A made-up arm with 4 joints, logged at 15 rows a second.
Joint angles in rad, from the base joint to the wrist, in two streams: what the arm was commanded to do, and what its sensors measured. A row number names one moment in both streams.
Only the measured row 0 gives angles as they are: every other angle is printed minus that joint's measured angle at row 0.
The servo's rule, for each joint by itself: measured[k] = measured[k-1] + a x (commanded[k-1-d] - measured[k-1]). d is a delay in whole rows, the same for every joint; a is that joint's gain. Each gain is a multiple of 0.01, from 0.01 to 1. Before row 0 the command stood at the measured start. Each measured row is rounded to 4 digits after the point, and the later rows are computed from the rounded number. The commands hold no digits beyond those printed.
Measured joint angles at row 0:
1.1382, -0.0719, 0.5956, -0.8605
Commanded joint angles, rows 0 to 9:
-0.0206, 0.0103, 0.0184, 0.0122
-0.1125, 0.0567, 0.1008, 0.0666
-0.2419, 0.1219, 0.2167, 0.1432
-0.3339, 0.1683, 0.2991, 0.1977
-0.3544, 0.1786, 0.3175, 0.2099
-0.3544, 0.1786, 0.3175, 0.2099
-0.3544, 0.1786, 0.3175, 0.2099
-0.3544, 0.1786, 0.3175, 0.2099
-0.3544, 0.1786, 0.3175, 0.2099
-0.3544, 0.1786, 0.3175, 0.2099
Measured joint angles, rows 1 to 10:
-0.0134, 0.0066, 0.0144, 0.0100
-0.0778, 0.0387, 0.0818, 0.0564
-0.1845, 0.0919, 0.1870, 0.1276
-0.2816, 0.1408, 0.2744, 0.1851
-0.3289, 0.1650, 0.3080, 0.2054
-0.3455, 0.1737, 0.3154, 0.2091
-0.3513, 0.1768, 0.3170, 0.2098
-0.3533, 0.1780, 0.3174, 0.2099
-0.3540, 0.1784, 0.3175, 0.2099
-0.3543, 0.1785, 0.3175, 0.2099
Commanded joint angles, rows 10 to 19:
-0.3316, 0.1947, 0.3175, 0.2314
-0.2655, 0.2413, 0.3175, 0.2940
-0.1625, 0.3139, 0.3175, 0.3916
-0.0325, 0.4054, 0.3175, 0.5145
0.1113, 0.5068, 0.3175, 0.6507
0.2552, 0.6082, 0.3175, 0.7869
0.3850, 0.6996, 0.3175, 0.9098
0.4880, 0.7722, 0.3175, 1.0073
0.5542, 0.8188, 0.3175, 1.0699
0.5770, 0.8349, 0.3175, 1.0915
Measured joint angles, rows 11 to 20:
-0.3395, 0.1889, 0.3175, 0.2275
-0.2914, 0.2224, 0.3175, 0.2820
-0.2076, 0.2810, 0.3175, 0.3719
-0.0938, 0.3606, 0.3175, 0.4888
0.0395, 0.4542, 0.3175, 0.6216
0.1797, 0.5528, 0.3175, 0.7571
0.3131, 0.6468, 0.3175, 0.8823
0.4268, 0.7271, 0.3175, 0.9848
0.5096, 0.7858, 0.3175, 1.0546
0.5534, 0.8172, 0.3175, 1.0849

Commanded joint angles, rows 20 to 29:
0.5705, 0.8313, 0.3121, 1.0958
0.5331, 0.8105, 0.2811, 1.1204
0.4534, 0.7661, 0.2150, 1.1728
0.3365, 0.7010, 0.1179, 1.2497
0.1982, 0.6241, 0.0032, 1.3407
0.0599, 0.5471, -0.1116, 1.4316
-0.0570, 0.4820, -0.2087, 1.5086
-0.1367, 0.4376, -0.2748, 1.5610
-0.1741, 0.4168, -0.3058, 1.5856
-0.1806, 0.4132, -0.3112, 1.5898
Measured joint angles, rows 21 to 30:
0.5645, 0.8262, 0.3133, 1.0938
0.5441, 0.8162, 0.2882, 1.1156
0.4851, 0.7841, 0.2311, 1.1625
0.3885, 0.7309, 0.1428, 1.2340
0.2648, 0.6625, 0.0339, 1.3215
0.1316, 0.5886, -0.0796, 1.4118
0.0090, 0.5204, -0.1803, 1.4912
-0.0857, 0.4674, -0.2540, 1.5484
-0.1432, 0.4350, -0.2944, 1.5789
-0.1675, 0.4210, -0.3075, 1.5878

